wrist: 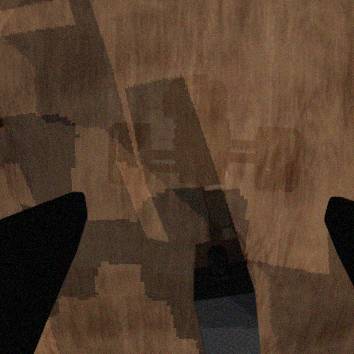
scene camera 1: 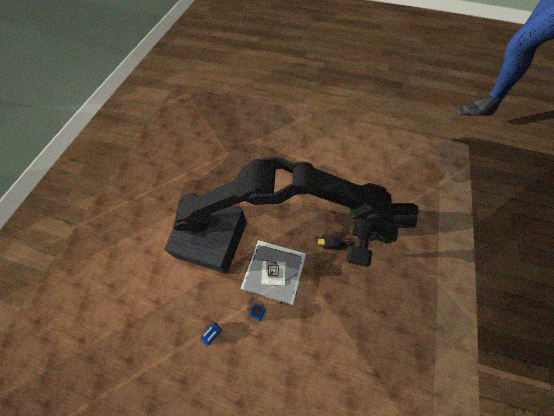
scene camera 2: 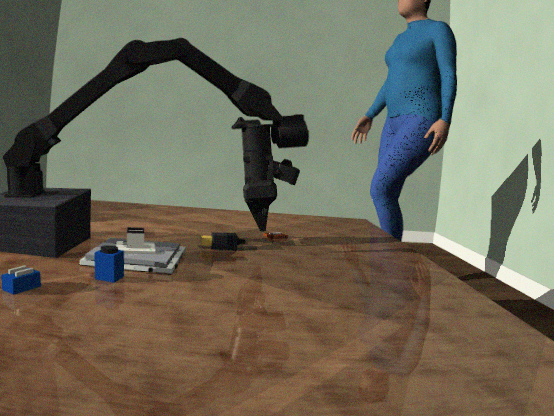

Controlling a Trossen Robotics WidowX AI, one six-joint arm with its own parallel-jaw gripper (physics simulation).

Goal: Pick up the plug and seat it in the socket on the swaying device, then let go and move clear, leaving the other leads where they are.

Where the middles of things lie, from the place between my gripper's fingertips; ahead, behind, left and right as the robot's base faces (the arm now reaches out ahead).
I see my gripper 8 cm past the plug (wrist: 223, 295), 3 cm above it and 1 cm to the left of it. Round my hand: device (scene camera 1: 274, 271) (23 cm behind, 15 cm to the right, 2 cm below).
